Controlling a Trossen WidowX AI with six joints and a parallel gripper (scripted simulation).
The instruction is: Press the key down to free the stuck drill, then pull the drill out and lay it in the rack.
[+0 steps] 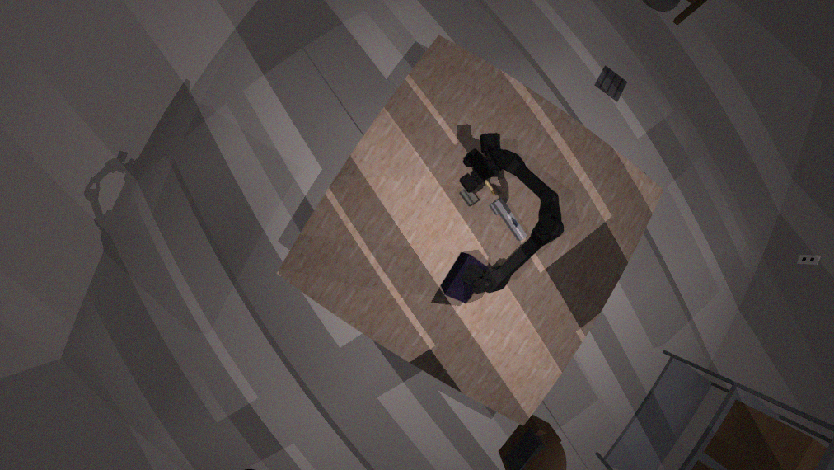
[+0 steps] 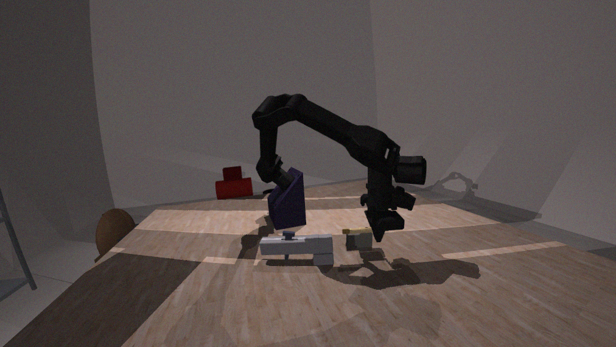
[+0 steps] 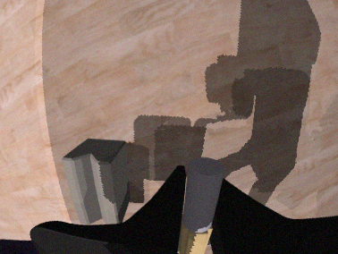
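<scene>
The drill lies 1 cm behind my gripper tip, 4 cm to the right of it and 3 cm above it. The rest, counted from my gripper tip: rack: 8 cm behind, 1 cm to the right, 3 cm below; long grey housing: 7 cm behind, 19 cm to the right, 1 cm below; small blue key: 8 cm behind, 21 cm to the right.
</scene>
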